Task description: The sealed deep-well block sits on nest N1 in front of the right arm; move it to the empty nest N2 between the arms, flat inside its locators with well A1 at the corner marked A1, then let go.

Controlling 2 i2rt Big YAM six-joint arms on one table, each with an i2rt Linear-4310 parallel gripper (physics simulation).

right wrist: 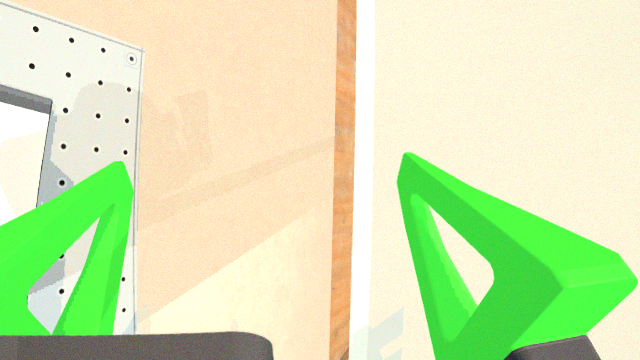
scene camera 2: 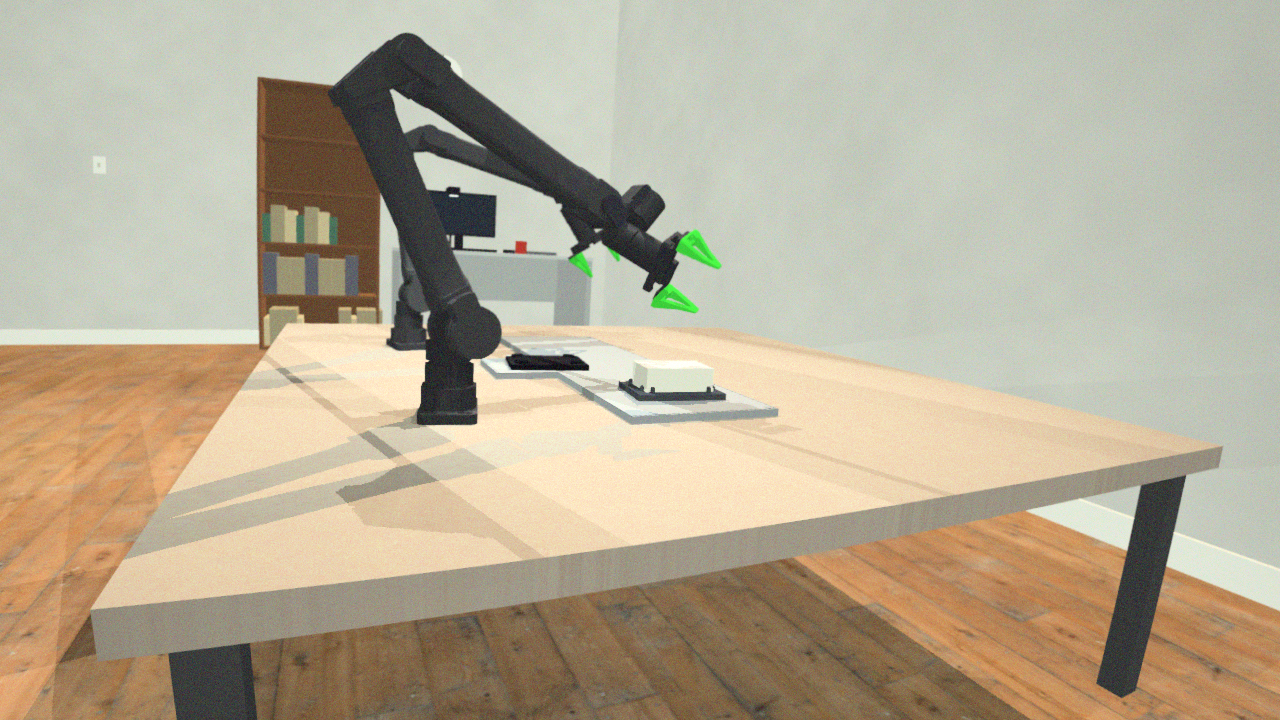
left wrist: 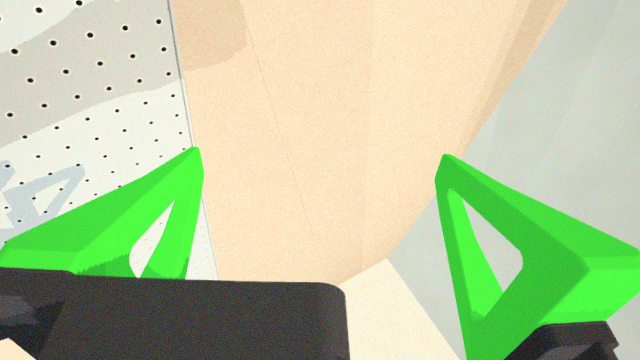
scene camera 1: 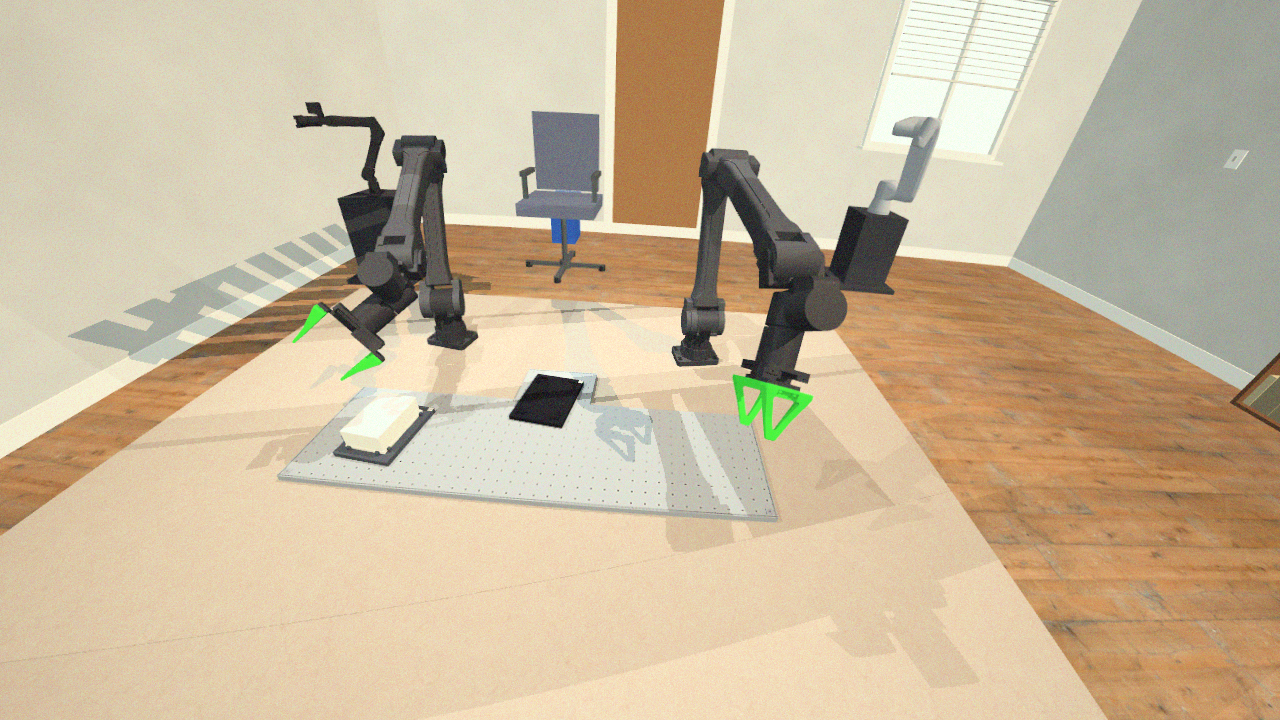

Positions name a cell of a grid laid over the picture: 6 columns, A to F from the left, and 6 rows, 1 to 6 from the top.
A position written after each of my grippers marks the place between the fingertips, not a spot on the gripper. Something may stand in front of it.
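My left gripper is out of frame in the right wrist view, yet it can be seen in the left wrist view (D3), in scene camera 1 (D4) and in scene camera 2 (C3). With my right gripper, the left wrist view is where it is out of frame. I find that right gripper in scene camera 1 (B4), in scene camera 2 (D3) and in the right wrist view (C3).
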